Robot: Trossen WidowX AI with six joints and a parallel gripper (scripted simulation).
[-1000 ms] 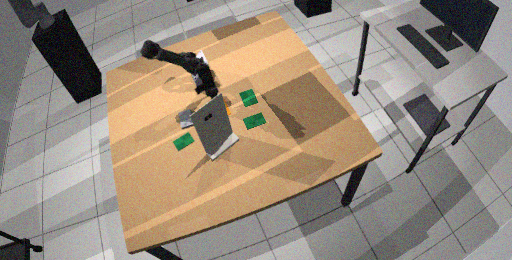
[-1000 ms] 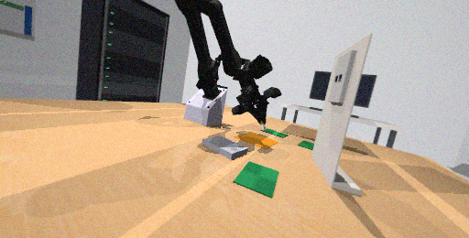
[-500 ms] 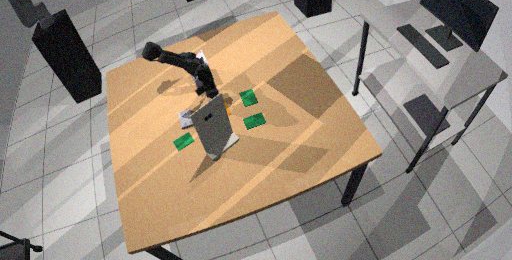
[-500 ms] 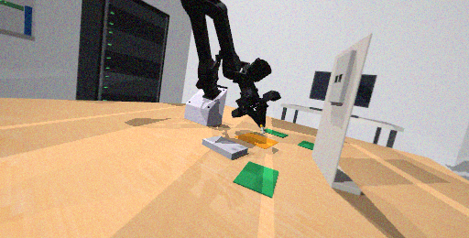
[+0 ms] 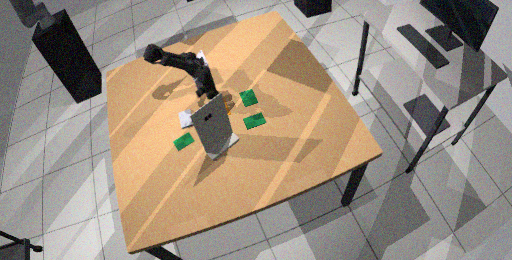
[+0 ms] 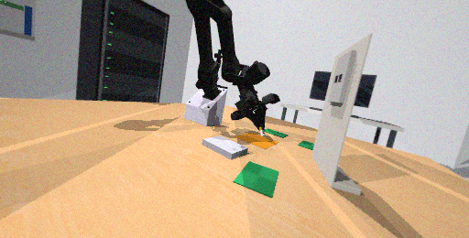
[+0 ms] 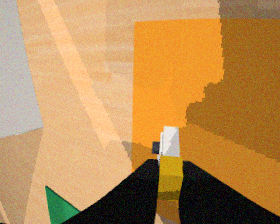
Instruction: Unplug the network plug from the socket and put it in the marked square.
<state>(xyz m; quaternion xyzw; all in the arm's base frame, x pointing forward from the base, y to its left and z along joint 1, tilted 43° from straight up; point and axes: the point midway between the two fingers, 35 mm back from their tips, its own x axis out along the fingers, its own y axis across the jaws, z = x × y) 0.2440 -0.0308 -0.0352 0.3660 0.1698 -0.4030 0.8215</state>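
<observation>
My gripper tip is now 1 cm past the orange marked square and 4 cm above it. The rest, counted from my gripper tip: flat grey block 2 cm behind, 17 cm to the right, 3 cm below; network plug right at my gripper tip; green patch 14 cm ahead, 15 cm to the left, 4 cm below.
</observation>
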